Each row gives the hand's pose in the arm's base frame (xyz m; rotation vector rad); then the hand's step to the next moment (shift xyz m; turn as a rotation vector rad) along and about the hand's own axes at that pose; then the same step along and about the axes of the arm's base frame.
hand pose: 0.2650 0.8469 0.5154 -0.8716 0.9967 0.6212
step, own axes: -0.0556 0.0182 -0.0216 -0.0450 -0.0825 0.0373
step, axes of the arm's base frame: -0.0477 -0.0122 0.0383 0.0625 -0.0141 0.0783
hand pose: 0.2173 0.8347 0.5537 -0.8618 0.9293 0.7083
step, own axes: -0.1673 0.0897 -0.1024 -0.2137 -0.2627 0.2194
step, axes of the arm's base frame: -0.1842 -0.0705 0.0872 0.2070 0.0317 0.3449
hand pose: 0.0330 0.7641 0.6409 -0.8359 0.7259 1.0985
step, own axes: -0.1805 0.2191 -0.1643 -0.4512 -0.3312 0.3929
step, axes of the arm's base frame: -0.2768 -0.1745 0.0225 0.2179 0.0568 0.6457
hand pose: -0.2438 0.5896 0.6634 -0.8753 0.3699 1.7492
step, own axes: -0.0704 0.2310 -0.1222 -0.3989 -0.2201 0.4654
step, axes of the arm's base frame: -0.1567 -0.2085 -0.0724 0.0818 0.0987 0.6385
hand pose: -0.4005 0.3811 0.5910 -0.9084 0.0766 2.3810
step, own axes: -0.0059 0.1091 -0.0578 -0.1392 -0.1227 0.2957
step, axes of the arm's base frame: -0.0212 -0.1078 -0.0567 -0.0256 0.1058 0.3317
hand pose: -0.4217 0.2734 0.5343 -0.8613 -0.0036 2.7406
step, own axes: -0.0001 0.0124 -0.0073 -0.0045 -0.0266 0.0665
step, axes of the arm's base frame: 0.0010 -0.0125 -0.0070 -0.0271 0.0296 0.0595
